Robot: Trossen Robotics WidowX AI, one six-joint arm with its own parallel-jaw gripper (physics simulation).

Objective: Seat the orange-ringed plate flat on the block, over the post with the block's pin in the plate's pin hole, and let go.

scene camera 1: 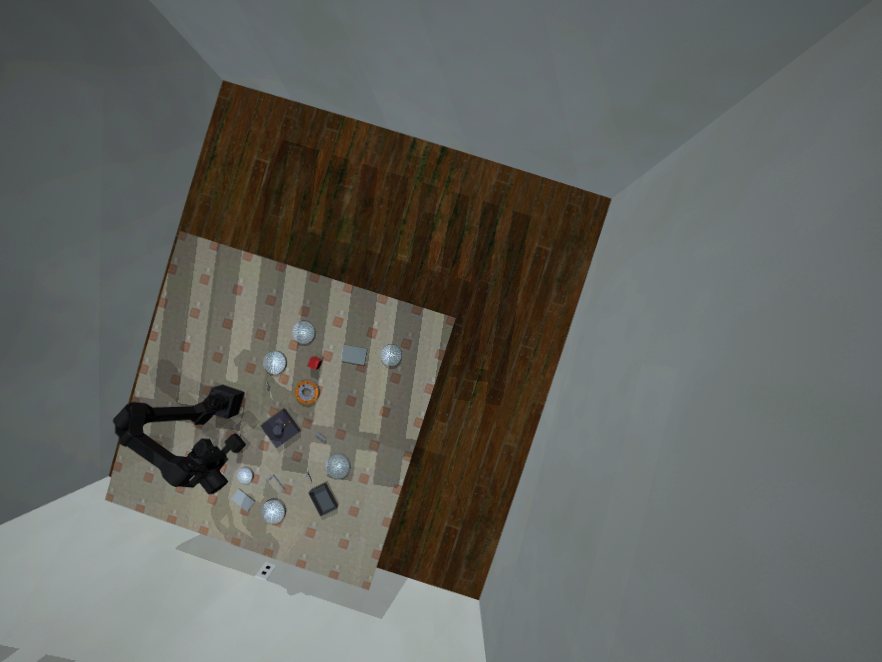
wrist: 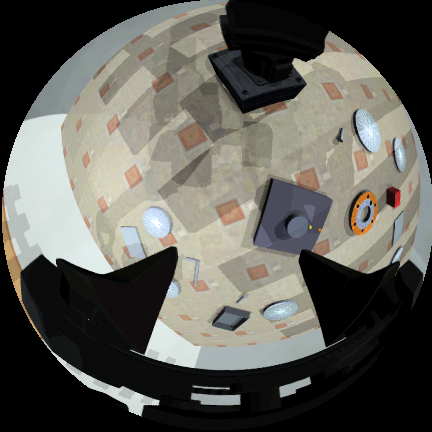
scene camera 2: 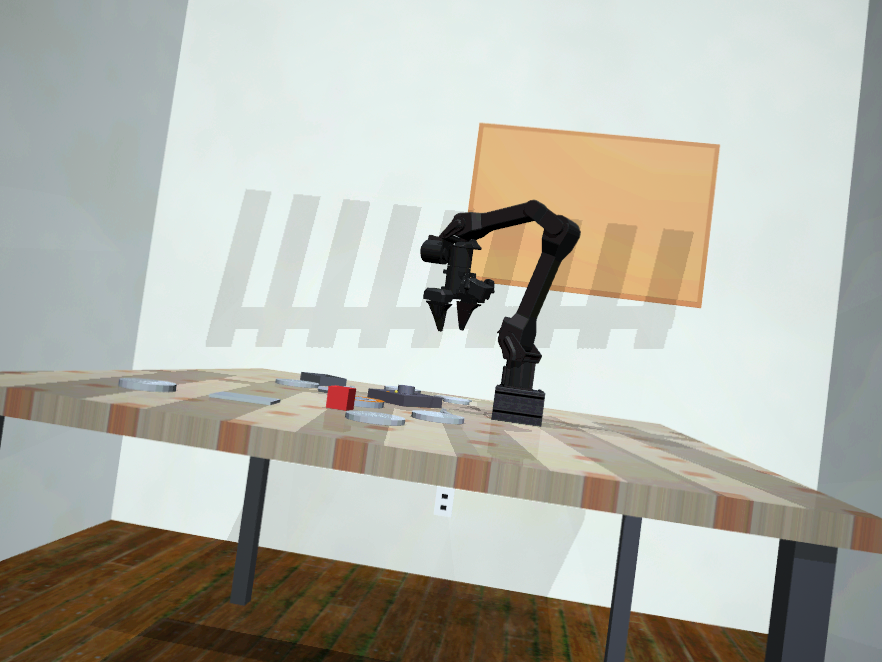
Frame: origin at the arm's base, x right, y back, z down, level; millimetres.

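Seen in the pictures: gripper, fingertip midpoint: (scene camera 1: pixel 234 451) (wrist: pixel 241 255) (scene camera 2: pixel 450 330); arm's base, link origin: (scene camera 1: pixel 220 402) (wrist: pixel 262 65) (scene camera 2: pixel 517 388).
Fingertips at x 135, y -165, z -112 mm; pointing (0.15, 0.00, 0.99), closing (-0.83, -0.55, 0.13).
Pixels of each thing's top centre, then the offset from my fingertips to it. "pt": a spot on its surface instead.
- orange-ringed plate, top centre: (scene camera 2: pixel 358 398) (wrist: pixel 365 213) (scene camera 1: pixel 306 392) dx -240, dy -168, dz +172 mm
- dark square block, top centre: (wrist: pixel 297 226) (scene camera 2: pixel 406 385) (scene camera 1: pixel 277 430) dx -58, dy -85, dz +143 mm
- round post, surface spot: (wrist: pixel 296 225) (scene camera 2: pixel 408 386) (scene camera 1: pixel 276 430) pt dx -57, dy -81, dz +143 mm
- small yellow spot, surface spot: (wrist: pixel 310 227) pt dx -82, dy -106, dz +155 mm
- small orange spot, surface spot: (wrist: pixel 320 230) pt dx -102, dy -128, dz +161 mm
- red block, top centre: (scene camera 2: pixel 342 387) (wrist: pixel 397 198) (scene camera 1: pixel 313 363) dx -377, dy -182, dz +144 mm
- dark tray, surface spot: (wrist: pixel 216 320) pt dx +250, dy -313, dz +161 mm
The orange-ringed plate (scene camera 1: pixel 307 403) (scene camera 2: pixel 372 404) (wrist: pixel 356 220) lies flat on the table, apart from the block, with a grey inner ring and an open centre. The dark square block (scene camera 1: pixel 292 431) (scene camera 2: pixel 427 401) (wrist: pixel 272 210) stands nearby with a round post (scene camera 1: pixel 277 429) (scene camera 2: pixel 406 389) (wrist: pixel 296 225) upright on it. In the wrist view a small yellow spot (wrist: pixel 310 227) and a small orange spot (wrist: pixel 320 230) show beside the post; which is the pin is hard to tell. My gripper (scene camera 1: pixel 224 462) (scene camera 2: pixel 450 329) (wrist: pixel 241 255) is open and empty, high above the table, off to the block's side.
A red block (scene camera 1: pixel 314 363) (scene camera 2: pixel 340 397) (wrist: pixel 393 197) stands near the plate. A dark tray (wrist: pixel 216 320) lies beyond the block. Several silvery discs, including one near the tray (scene camera 1: pixel 337 466) (wrist: pixel 280 310), grey flat slabs (scene camera 1: pixel 354 354) (wrist: pixel 133 242) and small metal pieces are scattered around.
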